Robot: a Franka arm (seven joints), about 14 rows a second.
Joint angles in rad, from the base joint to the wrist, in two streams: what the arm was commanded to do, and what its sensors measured. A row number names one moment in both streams.
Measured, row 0:
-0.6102, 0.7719, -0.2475, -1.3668, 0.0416, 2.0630, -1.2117
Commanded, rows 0 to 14:
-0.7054, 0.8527, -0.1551, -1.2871, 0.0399, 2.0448, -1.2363
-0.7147, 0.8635, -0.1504, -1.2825, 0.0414, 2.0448, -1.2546
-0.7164, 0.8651, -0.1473, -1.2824, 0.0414, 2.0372, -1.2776
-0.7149, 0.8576, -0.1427, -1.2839, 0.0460, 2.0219, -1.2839
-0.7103, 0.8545, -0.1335, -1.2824, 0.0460, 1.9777, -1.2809
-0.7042, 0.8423, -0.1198, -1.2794, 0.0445, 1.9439, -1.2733
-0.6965, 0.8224, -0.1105, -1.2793, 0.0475, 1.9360, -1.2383
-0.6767, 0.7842, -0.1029, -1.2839, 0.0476, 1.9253, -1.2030
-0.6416, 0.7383, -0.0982, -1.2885, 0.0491, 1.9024, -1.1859
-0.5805, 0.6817, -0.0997, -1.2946, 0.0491, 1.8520, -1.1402
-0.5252, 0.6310, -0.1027, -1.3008, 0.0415, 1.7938, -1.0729
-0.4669, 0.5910, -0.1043, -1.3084, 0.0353, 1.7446, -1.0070
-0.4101, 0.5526, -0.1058, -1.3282, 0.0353, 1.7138, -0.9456
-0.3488, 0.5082, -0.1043, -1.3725, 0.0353, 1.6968, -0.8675
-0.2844, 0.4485, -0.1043, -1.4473, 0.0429, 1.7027, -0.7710
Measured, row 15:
-0.3863, 0.5631, -0.0882, -1.2887, 0.0429, 1.6949, -0.9146
